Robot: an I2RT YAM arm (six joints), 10 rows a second.
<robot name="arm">
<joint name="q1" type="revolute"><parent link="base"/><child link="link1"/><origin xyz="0 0 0.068" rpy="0 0 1.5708"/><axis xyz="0 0 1"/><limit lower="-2.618" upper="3.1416"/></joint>
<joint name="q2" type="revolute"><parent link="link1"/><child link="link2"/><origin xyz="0.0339 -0.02 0.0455" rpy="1.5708 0 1.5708"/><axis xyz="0 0 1"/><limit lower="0" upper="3.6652"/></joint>
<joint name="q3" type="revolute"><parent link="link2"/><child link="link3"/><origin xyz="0.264 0 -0.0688" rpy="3.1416 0 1.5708"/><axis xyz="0 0 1"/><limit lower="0" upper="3.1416"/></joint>
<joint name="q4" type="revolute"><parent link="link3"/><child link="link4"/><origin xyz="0.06 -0.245 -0.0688" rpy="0 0 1.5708"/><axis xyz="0 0 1"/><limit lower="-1.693" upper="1.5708"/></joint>
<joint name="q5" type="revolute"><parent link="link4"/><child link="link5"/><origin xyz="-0.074 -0.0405 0.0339" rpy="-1.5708 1.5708 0"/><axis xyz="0 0 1"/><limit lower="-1.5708" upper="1.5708"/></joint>
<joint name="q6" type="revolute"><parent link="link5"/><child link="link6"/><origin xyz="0 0.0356 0.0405" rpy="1.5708 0 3.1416"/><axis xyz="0 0 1"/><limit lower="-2.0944" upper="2.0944"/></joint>
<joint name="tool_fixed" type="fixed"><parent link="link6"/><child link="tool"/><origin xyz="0 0 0" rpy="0 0 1.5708"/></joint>
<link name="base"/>
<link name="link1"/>
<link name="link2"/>
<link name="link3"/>
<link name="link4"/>
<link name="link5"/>
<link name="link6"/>
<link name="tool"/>
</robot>
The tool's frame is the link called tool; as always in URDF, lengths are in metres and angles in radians.
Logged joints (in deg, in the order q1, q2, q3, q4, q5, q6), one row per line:
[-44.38 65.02 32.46 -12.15 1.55 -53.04]
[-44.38 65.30 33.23 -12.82 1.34 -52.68]
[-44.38 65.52 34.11 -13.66 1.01 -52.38]
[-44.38 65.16 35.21 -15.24 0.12 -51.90]
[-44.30 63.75 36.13 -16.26 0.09 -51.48]
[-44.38 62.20 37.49 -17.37 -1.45 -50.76]
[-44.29 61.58 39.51 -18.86 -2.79 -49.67]
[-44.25 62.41 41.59 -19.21 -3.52 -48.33]
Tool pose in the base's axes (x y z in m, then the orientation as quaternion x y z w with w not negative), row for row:
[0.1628 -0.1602 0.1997 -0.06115 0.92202 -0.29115 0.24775]
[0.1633 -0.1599 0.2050 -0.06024 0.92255 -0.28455 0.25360]
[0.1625 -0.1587 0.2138 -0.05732 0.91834 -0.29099 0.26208]
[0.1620 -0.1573 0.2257 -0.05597 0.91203 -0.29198 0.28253]
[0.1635 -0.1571 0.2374 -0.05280 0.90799 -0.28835 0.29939]
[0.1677 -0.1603 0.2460 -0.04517 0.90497 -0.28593 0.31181]
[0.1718 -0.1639 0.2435 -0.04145 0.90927 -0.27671 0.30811]
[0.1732 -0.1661 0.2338 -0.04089 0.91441 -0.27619 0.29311]
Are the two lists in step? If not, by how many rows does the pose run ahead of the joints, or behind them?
The pose runs 2 rows ahead of the joints: the pose in row i belongs to the joints in row i + 2.
